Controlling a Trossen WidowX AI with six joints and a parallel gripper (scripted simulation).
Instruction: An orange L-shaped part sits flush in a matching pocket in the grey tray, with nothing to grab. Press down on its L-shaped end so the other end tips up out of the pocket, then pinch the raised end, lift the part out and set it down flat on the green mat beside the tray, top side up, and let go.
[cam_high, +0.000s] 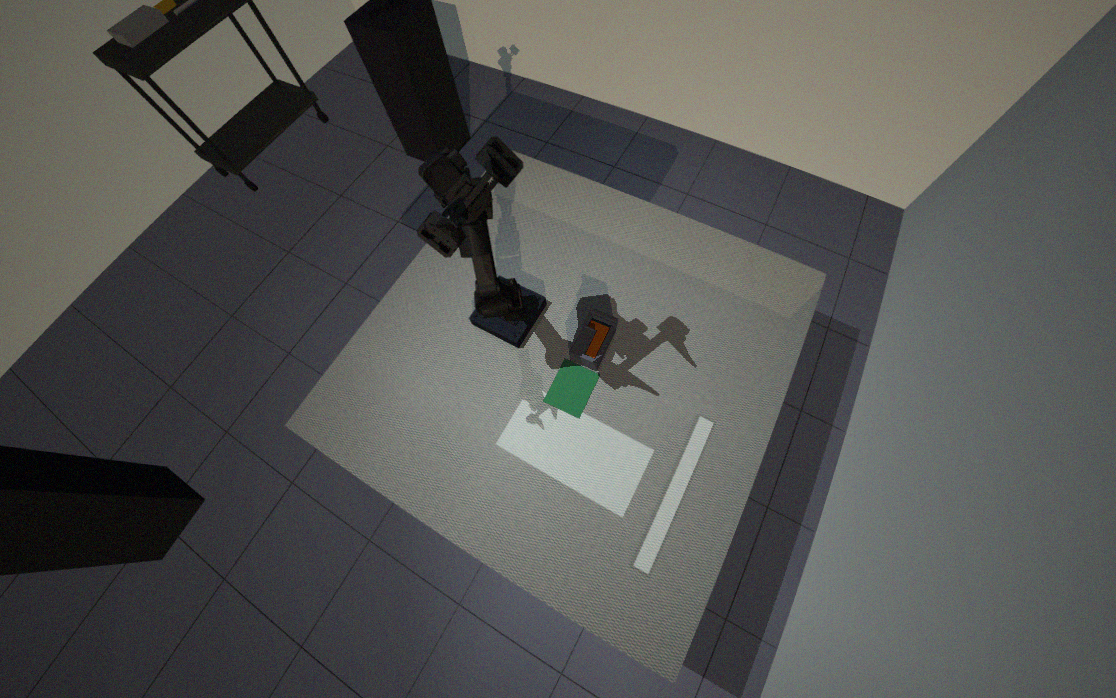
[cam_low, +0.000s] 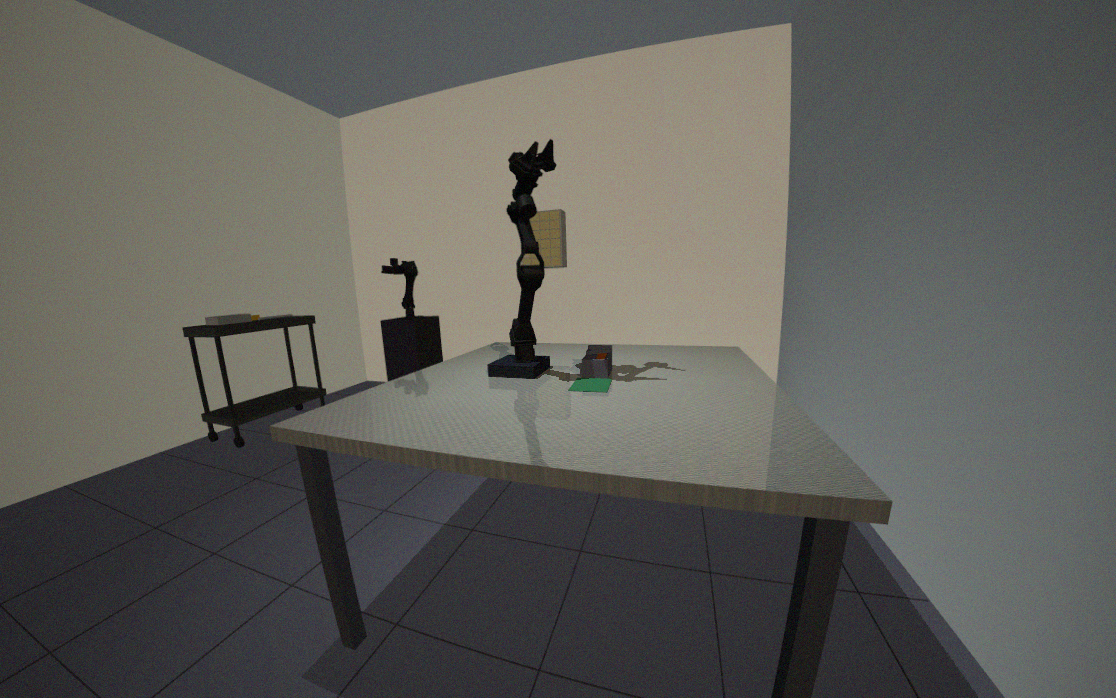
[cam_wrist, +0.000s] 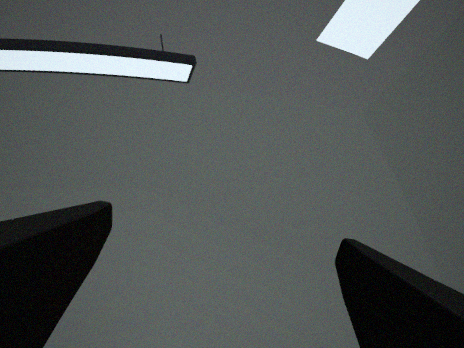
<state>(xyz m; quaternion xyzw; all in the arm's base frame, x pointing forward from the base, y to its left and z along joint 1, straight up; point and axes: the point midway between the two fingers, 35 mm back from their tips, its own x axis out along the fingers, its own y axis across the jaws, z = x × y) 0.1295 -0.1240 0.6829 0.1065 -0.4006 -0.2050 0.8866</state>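
My gripper tip is 700 mm above the orange L-shaped part, 190 mm to the right of it and 120 mm short of it. Round my gripper tip: green mat: 770 mm below, 120 mm ahead, 20 mm to the left.
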